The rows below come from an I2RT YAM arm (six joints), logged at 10 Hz.
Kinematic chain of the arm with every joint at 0, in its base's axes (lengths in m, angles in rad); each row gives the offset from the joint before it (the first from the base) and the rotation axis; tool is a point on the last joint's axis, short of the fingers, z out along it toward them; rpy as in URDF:
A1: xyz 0 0 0.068 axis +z
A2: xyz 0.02 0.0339 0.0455 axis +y
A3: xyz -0.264 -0.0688 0 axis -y
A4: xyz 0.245 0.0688 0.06 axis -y
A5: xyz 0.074 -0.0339 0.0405 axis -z
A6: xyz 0.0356 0 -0.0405 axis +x
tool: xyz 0 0 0 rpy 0 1.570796 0
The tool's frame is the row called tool.
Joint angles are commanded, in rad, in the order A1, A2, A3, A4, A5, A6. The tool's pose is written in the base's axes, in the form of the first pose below.
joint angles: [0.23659, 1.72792, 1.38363, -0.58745, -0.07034, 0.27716]
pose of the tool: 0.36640 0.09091 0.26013 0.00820 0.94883 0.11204 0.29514
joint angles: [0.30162, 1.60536, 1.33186, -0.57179, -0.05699, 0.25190]
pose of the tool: 0.33733 0.10707 0.28698 -0.03334 0.93400 0.12254 0.33393
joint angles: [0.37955, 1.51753, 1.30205, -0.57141, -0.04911, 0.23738]
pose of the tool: 0.31094 0.12591 0.30577 -0.07497 0.92089 0.13756 0.35697
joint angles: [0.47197, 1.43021, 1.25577, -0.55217, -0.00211, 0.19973]
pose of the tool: 0.28197 0.14402 0.31865 -0.12422 0.90374 0.13592 0.38647
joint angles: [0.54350, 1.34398, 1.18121, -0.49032, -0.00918, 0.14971]
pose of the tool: 0.25588 0.15499 0.32365 -0.17738 0.87883 0.15433 0.41518
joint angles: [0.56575, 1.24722, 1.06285, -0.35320, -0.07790, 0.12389]
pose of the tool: 0.23654 0.15348 0.32180 -0.20916 0.84350 0.19870 0.45307
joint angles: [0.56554, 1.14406, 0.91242, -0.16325, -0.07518, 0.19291]
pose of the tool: 0.22149 0.14375 0.31385 -0.17451 0.81324 0.23424 0.50331
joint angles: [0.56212, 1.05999, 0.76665, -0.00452, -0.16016, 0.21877]
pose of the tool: 0.20610 0.13653 0.29836 -0.18379 0.78172 0.28498 0.52338
